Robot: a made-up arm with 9 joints. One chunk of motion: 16 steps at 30 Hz.
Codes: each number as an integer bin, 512 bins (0 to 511) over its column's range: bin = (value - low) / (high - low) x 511, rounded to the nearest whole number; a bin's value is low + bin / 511 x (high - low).
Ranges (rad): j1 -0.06..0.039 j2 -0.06..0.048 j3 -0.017..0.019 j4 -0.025..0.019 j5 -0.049..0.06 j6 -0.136..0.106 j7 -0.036..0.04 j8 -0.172..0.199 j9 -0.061..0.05
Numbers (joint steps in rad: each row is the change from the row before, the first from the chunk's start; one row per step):
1: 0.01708 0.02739 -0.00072 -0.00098 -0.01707 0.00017 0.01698 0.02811 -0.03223
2: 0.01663 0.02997 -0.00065 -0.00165 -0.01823 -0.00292 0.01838 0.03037 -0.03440
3: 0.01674 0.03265 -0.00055 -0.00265 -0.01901 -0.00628 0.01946 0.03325 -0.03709
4: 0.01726 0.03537 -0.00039 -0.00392 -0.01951 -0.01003 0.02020 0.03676 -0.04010
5: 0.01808 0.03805 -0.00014 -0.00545 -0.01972 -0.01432 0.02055 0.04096 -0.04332
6: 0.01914 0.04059 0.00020 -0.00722 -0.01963 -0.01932 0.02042 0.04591 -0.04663
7: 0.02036 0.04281 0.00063 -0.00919 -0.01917 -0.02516 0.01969 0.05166 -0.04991
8: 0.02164 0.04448 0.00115 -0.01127 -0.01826 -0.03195 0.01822 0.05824 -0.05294
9: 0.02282 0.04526 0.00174 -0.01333 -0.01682 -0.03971 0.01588 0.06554 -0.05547
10: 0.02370 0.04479 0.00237 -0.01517 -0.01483 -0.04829 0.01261 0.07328 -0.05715
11: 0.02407 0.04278 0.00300 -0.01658 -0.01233 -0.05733 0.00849 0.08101 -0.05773
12: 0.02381 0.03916 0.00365 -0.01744 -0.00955 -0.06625 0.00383 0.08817 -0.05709
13: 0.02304 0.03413 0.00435 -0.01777 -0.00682 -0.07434 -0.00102 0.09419 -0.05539
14: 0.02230 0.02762 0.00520 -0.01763 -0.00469 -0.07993 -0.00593 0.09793 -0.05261
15: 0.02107 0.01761 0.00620 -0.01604 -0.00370 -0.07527 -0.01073 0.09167 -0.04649
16: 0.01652 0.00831 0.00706 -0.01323 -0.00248 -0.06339 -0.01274 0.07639 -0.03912
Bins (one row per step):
1: 398 413 231 279 150 288 356 276 132
2: 396 426 232 271 144 281 366 279 122
3: 396 438 233 260 141 274 373 283 110
4: 399 451 236 245 138 266 378 288 96
5: 403 464 239 227 137 257 380 293 81
6: 408 476 244 206 138 246 379 300 66
7: 415 486 250 184 140 234 374 308 51
8: 421 494 258 159 144 220 365 317 37
9: 427 498 266 136 151 203 349 327 25
10: 432 496 275 114 160 185 327 338 18
11: 434 486 284 98 172 166 299 348 15
12: 433 469 293 88 185 147 268 358 18
13: 429 445 303 84 198 130 235 367 26
14: 425 415 315 86 208 118 202 372 39
15: 418 367 329 104 212 128 170 363 67
16: 395 323 342 137 218 153 156 342 101

